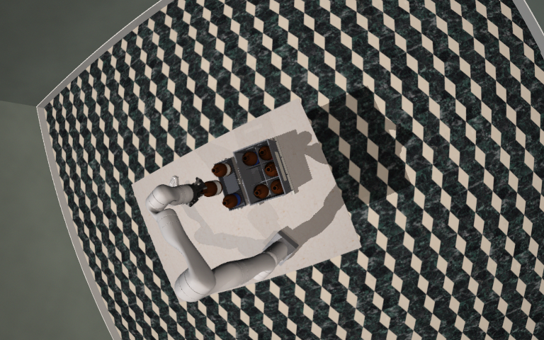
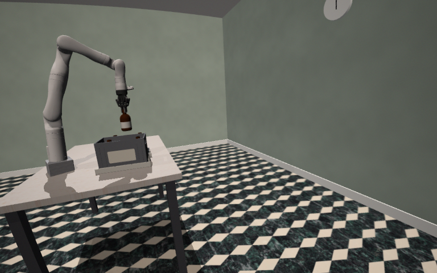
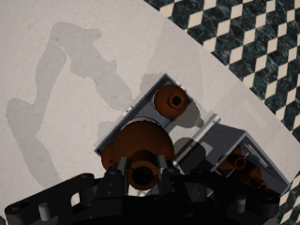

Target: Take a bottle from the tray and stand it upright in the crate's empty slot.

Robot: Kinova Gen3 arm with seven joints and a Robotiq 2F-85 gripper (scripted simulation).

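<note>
My gripper is now 7 cm above the brown bottle. From my hand the other things lie so: grey tray (32 cm below); then grey crate (25 cm below, 22 cm to the right, 3 cm behind).
</note>
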